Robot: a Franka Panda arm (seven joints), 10 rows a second.
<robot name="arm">
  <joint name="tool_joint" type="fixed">
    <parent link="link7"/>
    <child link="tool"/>
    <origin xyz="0 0 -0.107" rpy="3.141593 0 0"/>
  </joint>
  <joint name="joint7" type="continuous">
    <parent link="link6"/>
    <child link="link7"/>
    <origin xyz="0.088 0 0"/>
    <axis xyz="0 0 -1"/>
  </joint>
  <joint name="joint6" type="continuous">
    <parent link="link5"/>
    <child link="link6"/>
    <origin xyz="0 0 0"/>
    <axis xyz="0 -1 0"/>
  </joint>
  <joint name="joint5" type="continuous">
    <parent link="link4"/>
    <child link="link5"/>
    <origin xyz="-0.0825 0 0.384"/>
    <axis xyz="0 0 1"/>
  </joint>
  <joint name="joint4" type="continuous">
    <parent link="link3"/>
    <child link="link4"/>
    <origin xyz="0.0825 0 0"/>
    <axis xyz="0 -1 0"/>
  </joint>
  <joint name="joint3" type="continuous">
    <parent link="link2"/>
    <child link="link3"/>
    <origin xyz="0 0 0.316"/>
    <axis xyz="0 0 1"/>
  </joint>
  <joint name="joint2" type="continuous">
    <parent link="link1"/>
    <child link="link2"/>
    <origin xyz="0 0 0"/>
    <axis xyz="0 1 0"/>
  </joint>
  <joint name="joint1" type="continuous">
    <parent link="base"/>
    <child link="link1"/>
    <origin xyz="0 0 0.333"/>
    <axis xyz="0 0 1"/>
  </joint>
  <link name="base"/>
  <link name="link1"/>
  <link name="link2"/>
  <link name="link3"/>
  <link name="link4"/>
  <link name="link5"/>
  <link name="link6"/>
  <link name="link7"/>
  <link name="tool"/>
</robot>
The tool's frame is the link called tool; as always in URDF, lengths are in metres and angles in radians. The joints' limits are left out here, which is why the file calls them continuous.
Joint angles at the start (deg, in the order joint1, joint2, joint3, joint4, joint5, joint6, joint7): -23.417 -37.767 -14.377 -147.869 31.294 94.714 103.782
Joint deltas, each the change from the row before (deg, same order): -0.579 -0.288 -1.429 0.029 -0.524 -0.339 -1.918; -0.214 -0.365 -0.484 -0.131 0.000 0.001 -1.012; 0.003 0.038 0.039 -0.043 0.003 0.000 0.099; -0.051 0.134 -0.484 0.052 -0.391 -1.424 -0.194; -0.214 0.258 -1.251 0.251 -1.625 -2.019 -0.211; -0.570 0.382 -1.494 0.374 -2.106 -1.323 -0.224; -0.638 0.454 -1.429 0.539 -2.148 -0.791 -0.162; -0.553 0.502 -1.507 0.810 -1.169 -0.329 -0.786; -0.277 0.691 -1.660 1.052 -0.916 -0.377 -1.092; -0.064 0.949 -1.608 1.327 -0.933 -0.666 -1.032
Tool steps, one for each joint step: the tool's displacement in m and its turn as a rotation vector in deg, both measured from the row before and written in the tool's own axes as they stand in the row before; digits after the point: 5 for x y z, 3 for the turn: 0.00900 -0.00171 -0.00808 0.431 -0.980 -0.998; 0.00291 0.00046 -0.00300 0.299 -0.593 -0.786; 0.00007 -0.00010 0.00061 -0.067 0.053 0.125; 0.00354 0.00111 0.00039 -1.287 0.250 0.130; 0.00942 0.00014 -0.00296 -1.394 0.830 0.555; 0.01264 -0.00212 -0.00635 -0.411 0.803 0.978; 0.01247 -0.00305 -0.00783 0.213 0.763 1.086; 0.01016 -0.00357 -0.01000 0.656 -0.324 0.383; 0.00918 -0.00404 -0.01048 0.544 -0.518 0.014; 0.00805 -0.00425 -0.01027 0.245 -0.237 0.006
